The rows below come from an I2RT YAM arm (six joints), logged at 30 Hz.
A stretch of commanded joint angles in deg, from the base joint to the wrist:
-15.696 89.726 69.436 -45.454 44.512 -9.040
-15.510 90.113 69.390 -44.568 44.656 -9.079
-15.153 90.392 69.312 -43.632 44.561 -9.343
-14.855 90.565 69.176 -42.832 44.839 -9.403
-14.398 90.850 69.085 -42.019 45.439 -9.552
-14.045 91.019 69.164 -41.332 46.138 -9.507
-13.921 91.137 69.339 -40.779 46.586 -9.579
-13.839 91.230 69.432 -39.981 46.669 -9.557
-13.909 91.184 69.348 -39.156 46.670 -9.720
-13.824 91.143 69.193 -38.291 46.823 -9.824
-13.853 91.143 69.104 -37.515 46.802 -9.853
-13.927 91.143 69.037 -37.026 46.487 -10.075
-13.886 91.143 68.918 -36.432 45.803 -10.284
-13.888 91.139 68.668 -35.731 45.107 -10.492
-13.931 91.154 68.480 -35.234 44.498 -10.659
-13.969 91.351 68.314 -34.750 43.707 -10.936
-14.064 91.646 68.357 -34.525 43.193 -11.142
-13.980 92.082 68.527 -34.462 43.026 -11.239
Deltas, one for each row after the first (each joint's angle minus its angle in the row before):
0.186 0.387 -0.046 0.886 0.144 -0.039
0.357 0.279 -0.078 0.936 -0.095 -0.264
0.298 0.173 -0.136 0.800 0.278 -0.060
0.457 0.285 -0.091 0.813 0.600 -0.149
0.353 0.169 0.079 0.687 0.699 0.045
0.124 0.118 0.175 0.553 0.448 -0.072
0.082 0.093 0.093 0.798 0.083 0.022
-0.070 -0.046 -0.084 0.825 0.001 -0.163
0.085 -0.041 -0.155 0.865 0.153 -0.104
-0.029 0.000 -0.089 0.776 -0.021 -0.029
-0.074 0.000 -0.067 0.489 -0.315 -0.222
0.041 0.000 -0.119 0.594 -0.684 -0.209
-0.002 -0.004 -0.250 0.701 -0.696 -0.208
-0.043 0.015 -0.188 0.497 -0.609 -0.167
-0.038 0.197 -0.166 0.484 -0.791 -0.277
-0.095 0.295 0.043 0.225 -0.514 -0.206
0.084 0.436 0.170 0.063 -0.167 -0.097

